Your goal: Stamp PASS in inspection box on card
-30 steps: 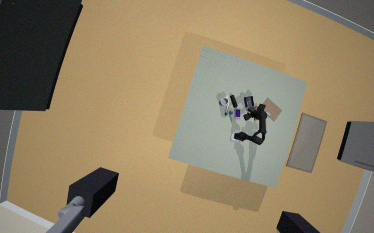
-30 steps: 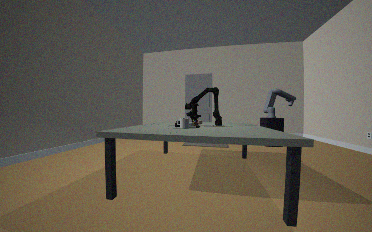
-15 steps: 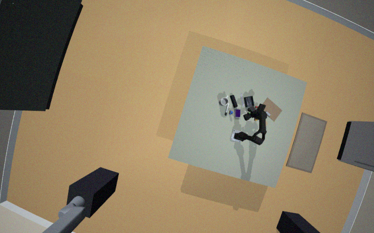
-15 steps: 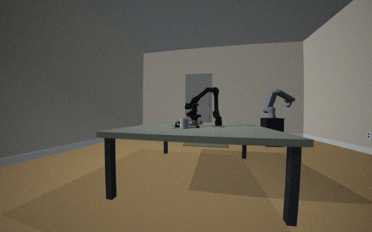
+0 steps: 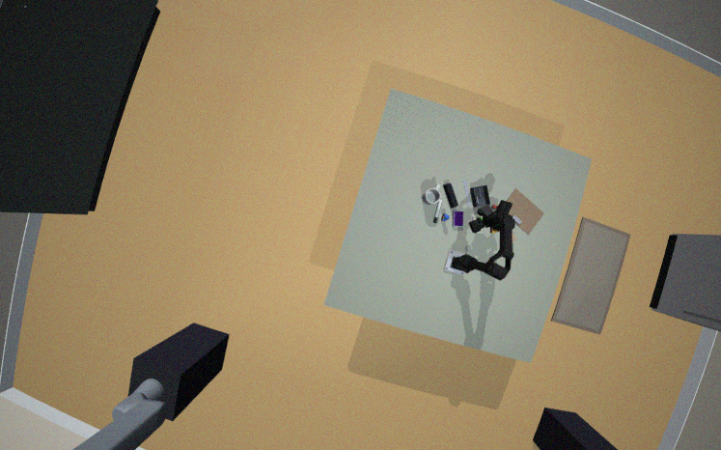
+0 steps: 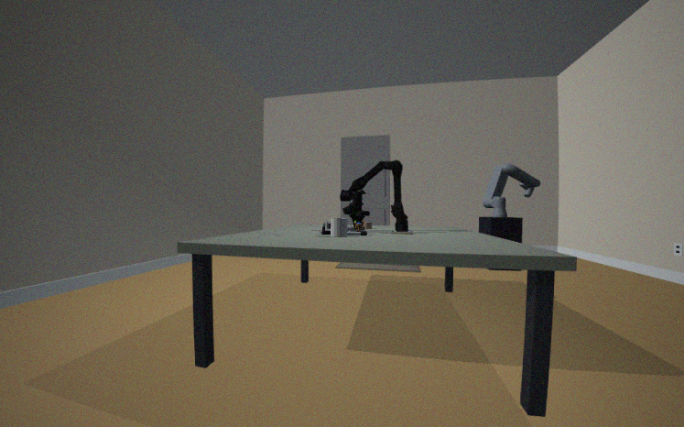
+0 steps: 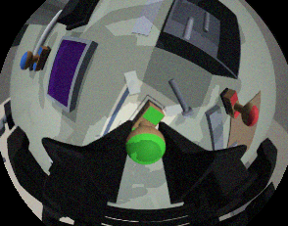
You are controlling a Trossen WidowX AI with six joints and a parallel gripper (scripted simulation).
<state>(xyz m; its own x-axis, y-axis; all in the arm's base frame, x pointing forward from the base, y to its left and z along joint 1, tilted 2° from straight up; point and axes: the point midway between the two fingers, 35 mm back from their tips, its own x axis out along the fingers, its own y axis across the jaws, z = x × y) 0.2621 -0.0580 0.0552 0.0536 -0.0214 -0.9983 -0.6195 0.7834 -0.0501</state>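
My gripper tip is now right at the green-knobbed stamp. The rest, counted from my gripper tip: red-knobbed stamp (10 cm ahead, 8 cm to the right); then white card (2 cm behind, 3 cm below); then purple ink pad (2 cm behind, 12 cm to the left, 2 cm below).
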